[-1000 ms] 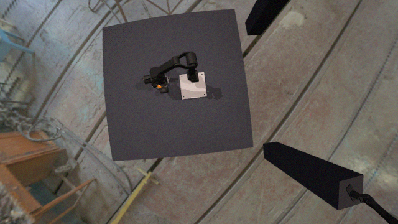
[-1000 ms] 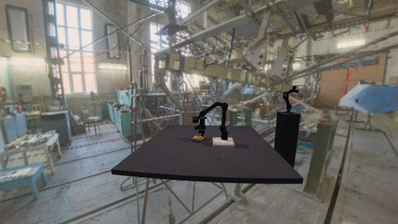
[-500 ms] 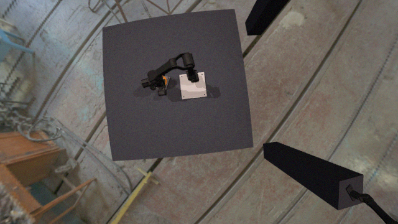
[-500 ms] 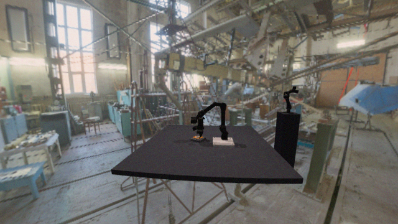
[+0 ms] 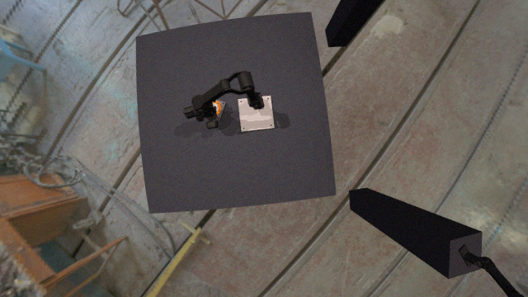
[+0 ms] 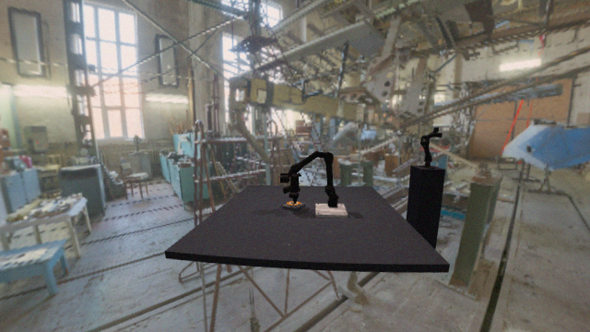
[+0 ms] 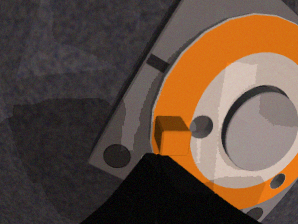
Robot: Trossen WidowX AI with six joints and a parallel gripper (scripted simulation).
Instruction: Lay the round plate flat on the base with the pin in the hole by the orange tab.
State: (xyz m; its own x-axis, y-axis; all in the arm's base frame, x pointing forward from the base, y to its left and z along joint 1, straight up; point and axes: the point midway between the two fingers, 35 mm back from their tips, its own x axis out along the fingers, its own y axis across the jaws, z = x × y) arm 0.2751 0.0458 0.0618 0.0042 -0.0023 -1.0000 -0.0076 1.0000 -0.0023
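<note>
The round orange plate is 1 cm ahead of my gripper tip, 3 cm to the right of it and 1 cm below it. The rest, counted from my gripper tip: square grey base 1 cm ahead, 5 cm to the right, 3 cm below.
</note>
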